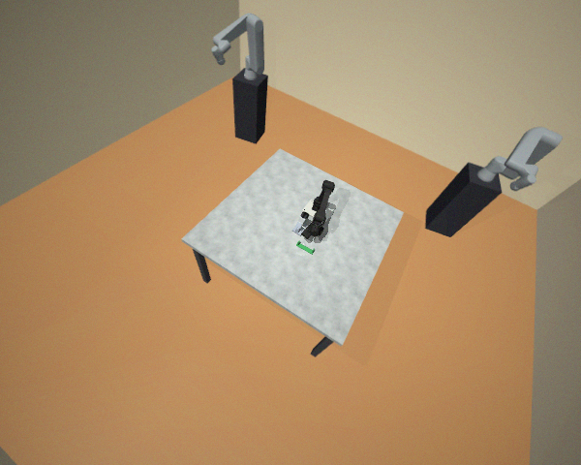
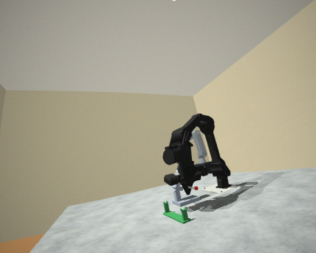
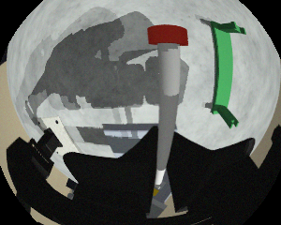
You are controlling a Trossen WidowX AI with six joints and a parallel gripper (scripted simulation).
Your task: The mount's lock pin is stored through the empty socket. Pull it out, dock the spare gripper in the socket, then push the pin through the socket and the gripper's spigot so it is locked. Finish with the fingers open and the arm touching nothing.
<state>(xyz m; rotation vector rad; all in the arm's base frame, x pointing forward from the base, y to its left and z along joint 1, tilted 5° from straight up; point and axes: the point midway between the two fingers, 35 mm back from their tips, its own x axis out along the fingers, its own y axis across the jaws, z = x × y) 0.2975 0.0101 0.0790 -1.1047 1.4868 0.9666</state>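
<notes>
The mount socket is 3 cm behind my gripper tip and 7 cm to the right of it. The rest, counted from my gripper tip: spare gripper (4 cm behind, 6 cm to the right, 7 cm above); then green cradle (11 cm ahead, 3 cm to the left, 3 cm below).
</notes>
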